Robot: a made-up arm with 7 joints.
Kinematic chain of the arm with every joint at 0, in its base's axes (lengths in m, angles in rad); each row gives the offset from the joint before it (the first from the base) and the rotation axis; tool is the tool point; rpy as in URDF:
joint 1: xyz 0 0 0.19 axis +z
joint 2: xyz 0 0 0 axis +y
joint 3: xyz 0 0 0.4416 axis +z
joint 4: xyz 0.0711 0 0 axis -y
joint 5: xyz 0.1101 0 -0.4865 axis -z
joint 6: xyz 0 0 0 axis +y
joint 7: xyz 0.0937 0 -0.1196 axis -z
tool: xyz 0 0 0 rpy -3.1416 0 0
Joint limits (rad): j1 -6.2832..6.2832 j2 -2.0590..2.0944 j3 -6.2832..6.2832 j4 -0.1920..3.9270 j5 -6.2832..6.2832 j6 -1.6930..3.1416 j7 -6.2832..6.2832
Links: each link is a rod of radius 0.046 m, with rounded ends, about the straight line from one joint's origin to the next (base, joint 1, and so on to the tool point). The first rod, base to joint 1, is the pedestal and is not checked.
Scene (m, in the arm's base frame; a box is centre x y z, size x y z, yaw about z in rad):
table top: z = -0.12
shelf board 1: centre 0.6 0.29 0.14 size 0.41 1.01 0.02 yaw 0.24
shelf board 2: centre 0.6 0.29 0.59 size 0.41 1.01 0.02 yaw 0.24
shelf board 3: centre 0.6 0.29 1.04 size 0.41 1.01 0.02 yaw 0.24
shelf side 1: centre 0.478 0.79 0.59 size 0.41 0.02 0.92 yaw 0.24
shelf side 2: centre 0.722 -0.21 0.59 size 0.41 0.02 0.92 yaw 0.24
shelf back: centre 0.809 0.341 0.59 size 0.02 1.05 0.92 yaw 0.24
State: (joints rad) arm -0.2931 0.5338 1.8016 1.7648 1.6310 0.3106 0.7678
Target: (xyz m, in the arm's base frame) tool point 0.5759 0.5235 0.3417
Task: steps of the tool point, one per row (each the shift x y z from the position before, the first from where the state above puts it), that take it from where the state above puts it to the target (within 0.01 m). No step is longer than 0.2 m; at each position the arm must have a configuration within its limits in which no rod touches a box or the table.
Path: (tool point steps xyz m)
1: -0.1147 -0.0011 -0.0128
2: -0.1268 -0.0581 0.0128
3: 0.0320 0.0089 -0.1634
4: 0.0021 -0.0256 -0.1632
5: -0.0337 -0.0555 -0.1483
6: 0.1207 0.0631 -0.0097
7: 0.1316 0.0329 -0.0086
8: 0.1319 -0.0020 0.0183

